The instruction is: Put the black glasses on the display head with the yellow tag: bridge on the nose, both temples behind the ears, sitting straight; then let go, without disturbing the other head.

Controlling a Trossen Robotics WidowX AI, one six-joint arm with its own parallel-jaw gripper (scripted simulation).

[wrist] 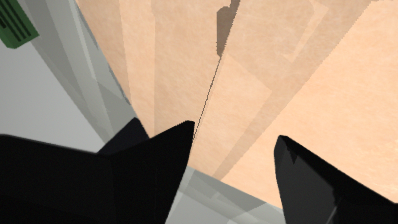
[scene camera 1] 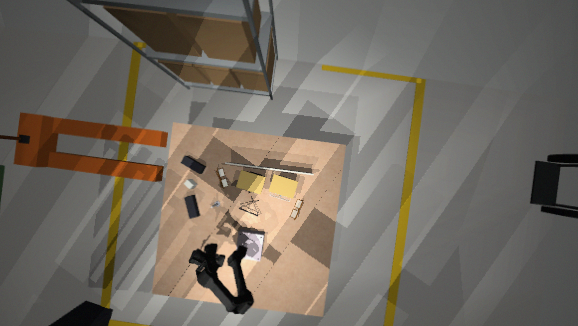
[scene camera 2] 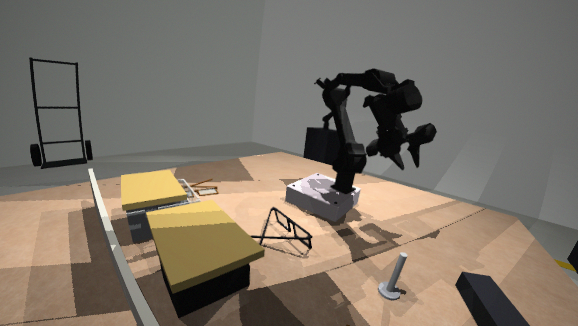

Labels:
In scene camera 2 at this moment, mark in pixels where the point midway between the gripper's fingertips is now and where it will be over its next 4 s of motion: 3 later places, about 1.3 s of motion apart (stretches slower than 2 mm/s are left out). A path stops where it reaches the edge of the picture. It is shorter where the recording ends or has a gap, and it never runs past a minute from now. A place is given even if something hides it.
My gripper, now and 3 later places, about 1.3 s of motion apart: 410, 168; 317, 201; 280, 206; 281, 222

